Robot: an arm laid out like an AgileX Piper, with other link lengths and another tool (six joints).
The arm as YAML. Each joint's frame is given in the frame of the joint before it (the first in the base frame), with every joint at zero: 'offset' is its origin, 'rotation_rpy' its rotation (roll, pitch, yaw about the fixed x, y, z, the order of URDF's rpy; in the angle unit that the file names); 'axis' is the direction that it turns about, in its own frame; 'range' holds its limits. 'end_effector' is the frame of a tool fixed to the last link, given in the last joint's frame.
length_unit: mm
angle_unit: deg
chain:
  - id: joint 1
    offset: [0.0, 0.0, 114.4]
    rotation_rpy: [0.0, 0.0, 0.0]
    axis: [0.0, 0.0, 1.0]
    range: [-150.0, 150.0]
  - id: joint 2
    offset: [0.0, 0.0, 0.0]
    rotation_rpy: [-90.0, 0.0, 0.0]
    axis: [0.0, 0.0, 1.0]
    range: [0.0, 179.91]
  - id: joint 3
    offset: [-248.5, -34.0, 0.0]
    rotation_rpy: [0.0, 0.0, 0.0]
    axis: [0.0, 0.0, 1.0]
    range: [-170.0, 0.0]
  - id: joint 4
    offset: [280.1, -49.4, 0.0]
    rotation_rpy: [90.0, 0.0, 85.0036]
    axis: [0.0, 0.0, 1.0]
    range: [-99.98, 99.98]
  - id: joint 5
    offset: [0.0, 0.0, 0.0]
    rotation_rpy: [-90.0, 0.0, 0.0]
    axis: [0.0, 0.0, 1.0]
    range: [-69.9, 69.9]
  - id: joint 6
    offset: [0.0, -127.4, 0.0]
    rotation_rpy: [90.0, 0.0, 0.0]
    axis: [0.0, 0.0, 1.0]
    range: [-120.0, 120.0]
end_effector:
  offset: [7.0, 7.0, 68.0]
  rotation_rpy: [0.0, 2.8, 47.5]
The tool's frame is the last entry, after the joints.
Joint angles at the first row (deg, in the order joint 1, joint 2, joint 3, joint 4, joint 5, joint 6):
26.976, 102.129, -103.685, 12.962, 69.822, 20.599
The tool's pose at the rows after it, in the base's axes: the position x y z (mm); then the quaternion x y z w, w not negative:
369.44, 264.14, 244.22, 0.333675, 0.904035, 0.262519, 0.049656
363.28, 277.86, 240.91, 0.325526, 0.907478, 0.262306, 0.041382
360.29, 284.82, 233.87, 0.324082, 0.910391, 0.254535, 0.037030
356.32, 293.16, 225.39, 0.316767, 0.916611, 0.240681, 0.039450
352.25, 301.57, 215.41, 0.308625, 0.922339, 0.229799, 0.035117
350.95, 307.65, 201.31, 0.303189, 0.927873, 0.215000, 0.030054
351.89, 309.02, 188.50, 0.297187, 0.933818, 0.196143, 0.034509
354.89, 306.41, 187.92, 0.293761, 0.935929, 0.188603, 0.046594
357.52, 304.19, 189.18, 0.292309, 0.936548, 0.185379, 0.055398
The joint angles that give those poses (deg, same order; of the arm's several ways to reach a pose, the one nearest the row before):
29.206, 102.494, -105.180, 12.962, 69.821, 21.529
31.051, 103.397, -105.758, 13.068, 69.821, 22.266
32.246, 104.261, -105.808, 12.409, 69.821, 23.145
34.101, 105.291, -105.988, 10.578, 69.821, 24.051
35.524, 106.522, -106.054, 9.869, 69.822, 24.306
36.519, 108.290, -106.168, 9.117, 69.823, 24.419
37.303, 109.723, -106.166, 7.269, 69.823, 24.467
37.484, 109.879, -106.424, 5.581, 69.822, 24.467
37.484, 109.878, -106.703, 4.529, 69.821, 24.467

